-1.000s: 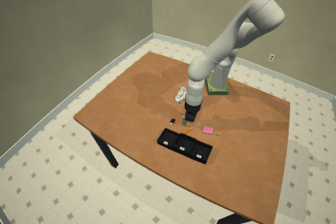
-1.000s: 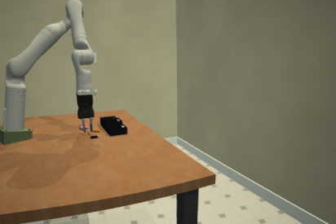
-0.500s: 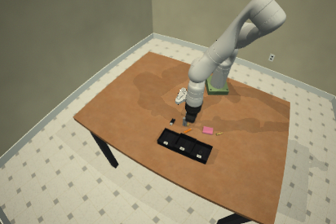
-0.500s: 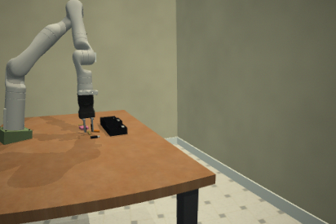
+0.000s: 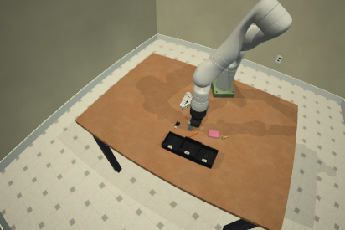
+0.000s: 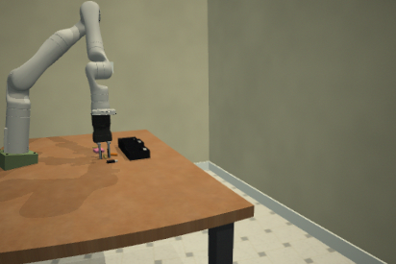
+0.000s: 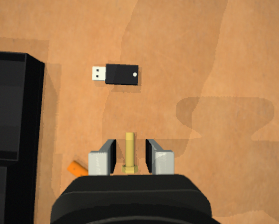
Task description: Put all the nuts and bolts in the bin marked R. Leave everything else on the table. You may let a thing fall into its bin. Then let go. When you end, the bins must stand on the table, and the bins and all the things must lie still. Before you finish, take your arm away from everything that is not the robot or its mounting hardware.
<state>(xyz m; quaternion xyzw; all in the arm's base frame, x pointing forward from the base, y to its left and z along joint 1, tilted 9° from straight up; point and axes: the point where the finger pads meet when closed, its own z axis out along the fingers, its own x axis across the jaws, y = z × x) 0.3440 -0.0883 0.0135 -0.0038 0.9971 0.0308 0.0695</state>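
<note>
The orange marker lies 4 cm ahead of my hand, 2 cm to the left of it and 1 cm below it. From my hand the other things lie so: black USB stick 2 cm ahead, 7 cm to the right, 2 cm below; then pink eraser 12 cm to the left, 1 cm below; then black bin tray 13 cm ahead, 4 cm to the left.
</note>
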